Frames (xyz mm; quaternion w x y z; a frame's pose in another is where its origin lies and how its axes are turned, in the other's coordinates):
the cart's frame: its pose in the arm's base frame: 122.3 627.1 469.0 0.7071 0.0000 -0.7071 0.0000
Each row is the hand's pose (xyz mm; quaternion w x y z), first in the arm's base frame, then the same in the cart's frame.
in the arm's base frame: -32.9 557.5 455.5 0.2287 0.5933 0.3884 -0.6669
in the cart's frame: -13.5 -69.6 155.2 0.1129 0.0520 -0.4364 0.8911
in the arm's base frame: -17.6 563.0 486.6 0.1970 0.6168 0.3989 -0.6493
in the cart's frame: 17.6 -64.1 139.9 0.1428 0.0230 -0.4214 0.8953
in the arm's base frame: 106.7 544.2 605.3 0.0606 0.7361 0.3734 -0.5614
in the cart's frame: 136.3 -82.9 15.6 0.2212 -0.1235 -0.3069 0.9174
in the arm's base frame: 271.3 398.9 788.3 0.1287 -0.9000 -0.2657 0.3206
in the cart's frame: 319.3 -228.2 -149.0 0.2789 -0.4097 -0.0969 0.8631
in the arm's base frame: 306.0 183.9 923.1 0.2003 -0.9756 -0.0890 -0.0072
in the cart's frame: 454.1 -443.2 -183.7 0.2046 -0.6950 0.0787 0.6848
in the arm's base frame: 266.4 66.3 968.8 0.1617 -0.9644 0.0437 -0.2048
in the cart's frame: 499.8 -560.8 -144.1 0.0834 -0.8267 0.1452 0.5371
